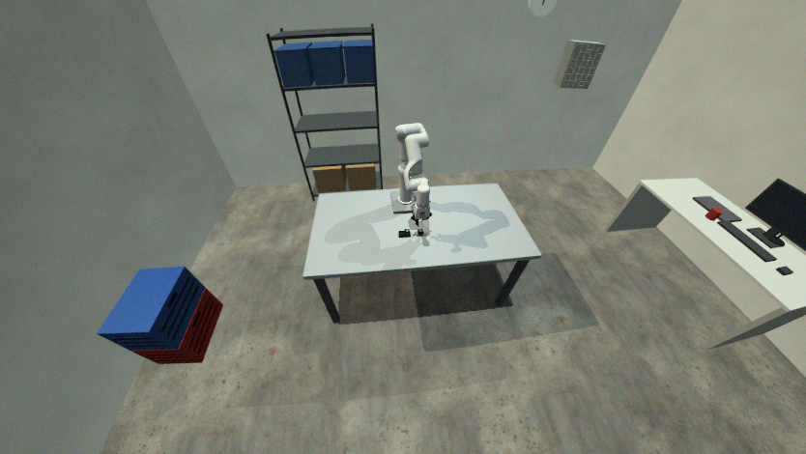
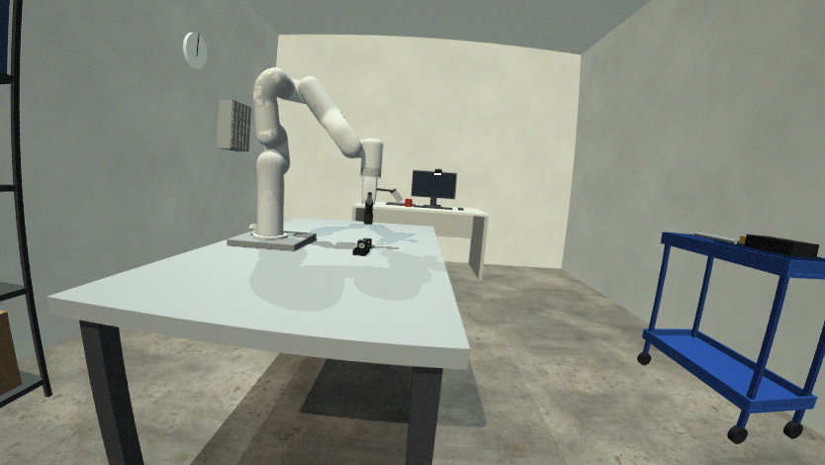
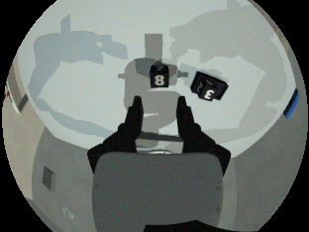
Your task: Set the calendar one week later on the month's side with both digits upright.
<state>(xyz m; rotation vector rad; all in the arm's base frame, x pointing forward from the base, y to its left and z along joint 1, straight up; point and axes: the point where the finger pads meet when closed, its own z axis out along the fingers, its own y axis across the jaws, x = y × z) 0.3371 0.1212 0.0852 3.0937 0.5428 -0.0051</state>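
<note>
Now: the cube 90 mm below my hand.
</note>
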